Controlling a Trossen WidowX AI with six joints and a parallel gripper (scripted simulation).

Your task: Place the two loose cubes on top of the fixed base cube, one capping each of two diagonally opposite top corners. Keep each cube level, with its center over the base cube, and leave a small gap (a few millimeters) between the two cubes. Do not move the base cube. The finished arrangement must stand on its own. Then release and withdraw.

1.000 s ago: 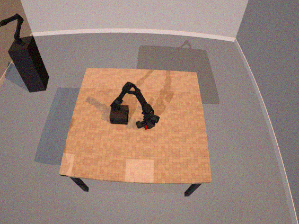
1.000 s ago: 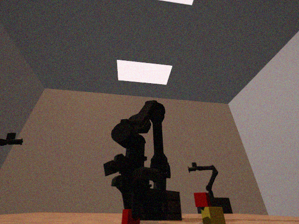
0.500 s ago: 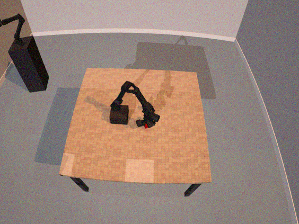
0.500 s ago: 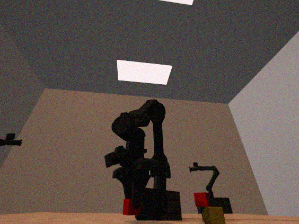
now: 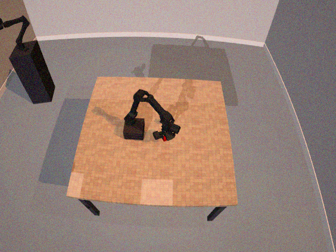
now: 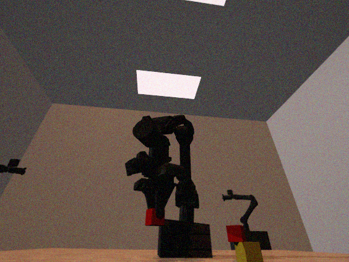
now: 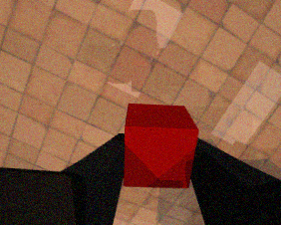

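Now: gripper tip 2 cm short of the red cube, 20 cm to the right of it and 3 cm above it. From my gripper tip the other things lie so: yellow base cube: 4 cm ahead, 21 cm to the left, 7 cm below.
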